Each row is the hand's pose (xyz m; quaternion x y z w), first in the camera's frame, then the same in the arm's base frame.
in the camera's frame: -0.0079 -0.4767 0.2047 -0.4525 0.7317 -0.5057 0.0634
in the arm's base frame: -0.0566 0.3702 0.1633 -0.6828 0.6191 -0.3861 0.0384
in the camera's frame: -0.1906 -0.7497 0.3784 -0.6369 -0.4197 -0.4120 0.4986
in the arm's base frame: -0.0376 0.0588 0.3651 -0.5937 -0.4468 -0.1747 0.6460
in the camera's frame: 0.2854 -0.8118 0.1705 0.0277 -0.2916 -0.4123 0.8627
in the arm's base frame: 0.3157 0.1847 0.0005 0.0182 -0.1152 -0.2171 0.9692
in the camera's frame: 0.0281 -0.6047 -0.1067 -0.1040 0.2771 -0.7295 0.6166
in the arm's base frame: -0.0831 0.2474 -0.1512 -0.2889 0.3591 -0.5477 0.6983
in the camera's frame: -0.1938 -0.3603 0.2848 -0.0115 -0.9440 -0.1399 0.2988
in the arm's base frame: -0.2327 0.4046 0.3127 0.1673 -0.8534 -0.0725 0.4883
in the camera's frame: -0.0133 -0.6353 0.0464 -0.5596 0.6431 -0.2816 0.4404
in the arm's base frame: -0.0517 0.2130 0.0035 -0.7240 0.5785 -0.0711 0.3688
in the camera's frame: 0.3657 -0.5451 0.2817 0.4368 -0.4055 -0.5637 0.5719
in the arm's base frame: 0.3130 0.4678 0.0997 0.4064 -0.1889 -0.4996 0.7413
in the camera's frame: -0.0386 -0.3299 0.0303 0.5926 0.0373 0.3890 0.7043
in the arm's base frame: -0.2038 0.4788 0.0238 0.6347 0.2890 0.4168 0.5830
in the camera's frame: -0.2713 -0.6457 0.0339 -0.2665 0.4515 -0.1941 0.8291
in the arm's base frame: -0.2690 0.0961 0.0804 -0.3839 0.5277 0.0420 0.7565
